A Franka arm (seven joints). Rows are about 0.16 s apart.
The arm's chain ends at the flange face. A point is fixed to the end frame.
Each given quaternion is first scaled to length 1.
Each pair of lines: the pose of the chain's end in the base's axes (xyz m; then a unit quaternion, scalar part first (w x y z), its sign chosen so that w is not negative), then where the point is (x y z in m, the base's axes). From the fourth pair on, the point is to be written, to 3 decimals.
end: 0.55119 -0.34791 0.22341 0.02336 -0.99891 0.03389 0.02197
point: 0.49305 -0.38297 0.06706
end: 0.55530 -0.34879 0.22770 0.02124 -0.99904 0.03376 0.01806
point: 0.49837 -0.38456 0.07107
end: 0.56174 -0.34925 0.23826 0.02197 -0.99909 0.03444 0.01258
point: 0.50648 -0.38477 0.08097
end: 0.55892 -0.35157 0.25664 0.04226 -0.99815 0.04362 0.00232
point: 0.506 -0.380 0.097
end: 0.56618 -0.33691 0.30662 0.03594 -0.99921 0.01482 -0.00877
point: 0.519 -0.370 0.146
